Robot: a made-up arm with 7 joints.
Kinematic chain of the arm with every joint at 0, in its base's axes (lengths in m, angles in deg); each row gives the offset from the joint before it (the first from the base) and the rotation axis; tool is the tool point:
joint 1: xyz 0 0 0.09 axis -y
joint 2: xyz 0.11 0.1 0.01 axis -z
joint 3: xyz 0.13 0 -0.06 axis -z
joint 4: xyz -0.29 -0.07 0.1 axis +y
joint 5: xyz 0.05 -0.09 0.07 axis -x
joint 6: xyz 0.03 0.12 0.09 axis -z
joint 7: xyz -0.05 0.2 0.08 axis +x
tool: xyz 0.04 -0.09 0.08
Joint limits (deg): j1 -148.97..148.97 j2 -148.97..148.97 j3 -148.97..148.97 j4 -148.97..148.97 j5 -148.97..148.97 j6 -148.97..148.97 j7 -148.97..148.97
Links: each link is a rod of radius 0.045 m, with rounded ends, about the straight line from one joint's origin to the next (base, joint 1, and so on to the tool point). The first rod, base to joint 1, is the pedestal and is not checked.
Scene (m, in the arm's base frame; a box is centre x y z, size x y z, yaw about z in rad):
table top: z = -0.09
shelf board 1: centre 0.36 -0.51 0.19 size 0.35 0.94 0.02 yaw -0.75
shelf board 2: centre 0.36 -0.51 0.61 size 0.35 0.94 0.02 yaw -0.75
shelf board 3: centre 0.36 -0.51 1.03 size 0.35 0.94 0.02 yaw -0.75
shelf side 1: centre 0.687 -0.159 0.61 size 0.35 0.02 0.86 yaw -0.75
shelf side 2: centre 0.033 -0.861 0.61 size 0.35 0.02 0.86 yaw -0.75
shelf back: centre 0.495 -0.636 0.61 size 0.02 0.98 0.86 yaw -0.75
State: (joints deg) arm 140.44 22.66 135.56 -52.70 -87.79 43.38 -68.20
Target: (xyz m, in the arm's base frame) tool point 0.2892 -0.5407 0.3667
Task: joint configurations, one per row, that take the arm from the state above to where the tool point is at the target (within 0.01 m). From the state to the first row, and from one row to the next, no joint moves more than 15 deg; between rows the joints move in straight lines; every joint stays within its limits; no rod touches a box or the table.
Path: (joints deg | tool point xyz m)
1: 138.15 29.59 135.51 -64.73 -73.81 30.98 -73.60 | -0.8483 0.5205 0.2668
2: 135.86 36.51 135.47 -76.77 -59.83 18.58 -79.00 | -0.9026 0.3380 0.5192
3: 133.57 43.44 135.42 -88.80 -45.85 6.17 -84.40 | -0.8239 0.1070 0.7234
4: 131.28 50.37 135.37 -100.84 -31.87 -6.23 -89.81 | -0.6388 -0.1186 0.8255
5: 128.99 57.29 135.33 -112.87 -17.89 -18.63 -95.21 | -0.4049 -0.2874 0.8076
6: 126.70 64.22 135.28 -124.90 -3.91 -31.03 -100.61 | -0.1870 -0.3705 0.6919
7: 124.41 71.15 135.24 -136.94 10.07 -43.43 -106.01 | -0.0336 -0.3683 0.5271
8: 122.12 78.07 135.19 -148.97 24.05 -55.84 -111.41 | 0.0378 -0.3065 0.3667
9: 115.15 84.08 139.78 -148.97 9.48 -42.77 -102.94 | 0.1246 -0.3924 0.3722
10: 108.18 90.08 144.38 -148.97 -5.09 -29.71 -94.46 | 0.2128 -0.4702 0.3733
11: 101.22 96.09 148.97 -148.97 -19.65 -16.64 -85.98 | 0.2892 -0.5407 0.3667

